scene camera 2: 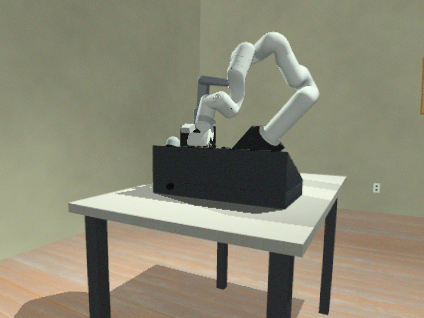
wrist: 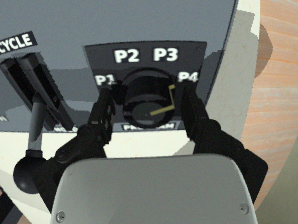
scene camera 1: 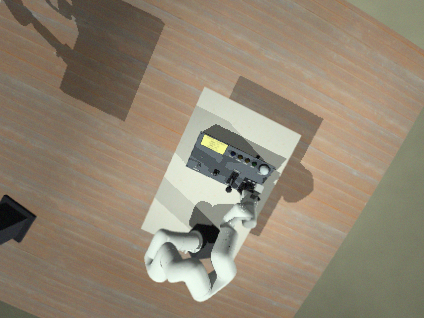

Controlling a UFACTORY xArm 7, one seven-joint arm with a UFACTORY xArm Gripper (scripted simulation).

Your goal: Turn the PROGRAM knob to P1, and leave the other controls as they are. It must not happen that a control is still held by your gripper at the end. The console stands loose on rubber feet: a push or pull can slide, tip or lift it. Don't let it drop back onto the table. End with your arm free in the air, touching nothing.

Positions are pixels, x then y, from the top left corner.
Labels:
dark console: scene camera 2 270, 179; wrist; scene camera 1
same spot on dark console: (wrist: 146, 60) = (scene camera 1: 251, 182)

